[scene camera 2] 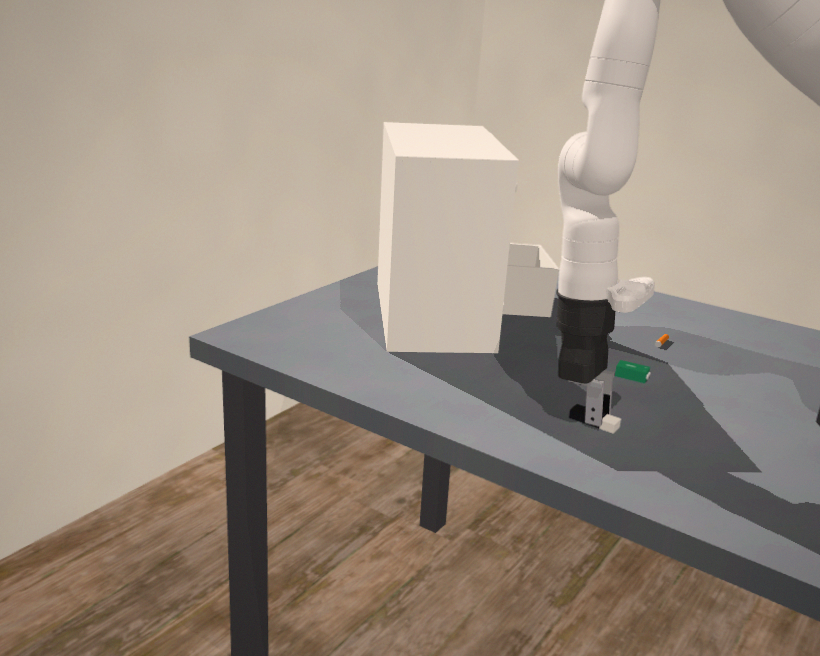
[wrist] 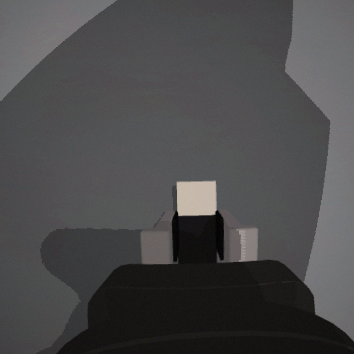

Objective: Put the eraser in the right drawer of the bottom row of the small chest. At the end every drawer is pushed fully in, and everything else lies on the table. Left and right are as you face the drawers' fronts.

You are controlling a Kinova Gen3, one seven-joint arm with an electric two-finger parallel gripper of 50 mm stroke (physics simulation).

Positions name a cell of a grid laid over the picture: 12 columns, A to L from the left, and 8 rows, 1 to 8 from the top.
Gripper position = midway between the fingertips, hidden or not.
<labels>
The gripper shows in scene camera 2 (I6) and in the wrist view (G6). A white chest shows in scene camera 2 (G3); in the wrist view it is out of frame.
</labels>
